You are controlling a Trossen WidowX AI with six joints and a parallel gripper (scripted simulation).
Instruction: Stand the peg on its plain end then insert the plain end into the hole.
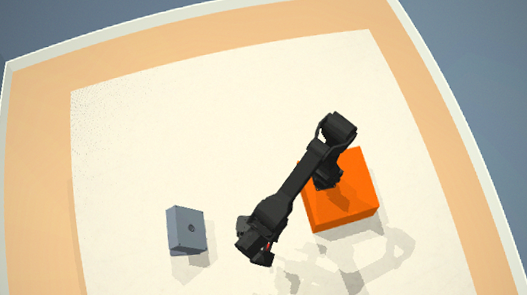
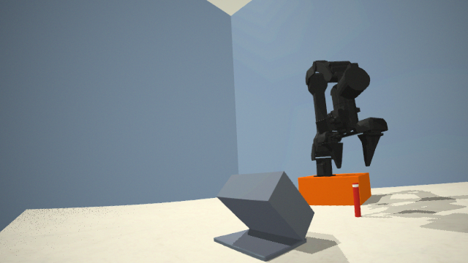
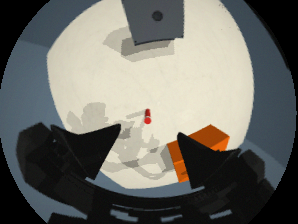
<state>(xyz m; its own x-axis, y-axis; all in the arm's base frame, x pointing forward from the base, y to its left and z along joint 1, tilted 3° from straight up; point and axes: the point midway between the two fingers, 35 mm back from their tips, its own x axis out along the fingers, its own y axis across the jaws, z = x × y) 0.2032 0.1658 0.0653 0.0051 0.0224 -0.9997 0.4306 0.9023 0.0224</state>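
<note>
Right now my gripper tip is 60 mm above the red peg. Round my gripper tip: grey sloped panel: 240 mm ahead, 90 mm to the right, 50 mm below; grey foot plate: 250 mm ahead, 120 mm below, 90 mm to the right.
</note>
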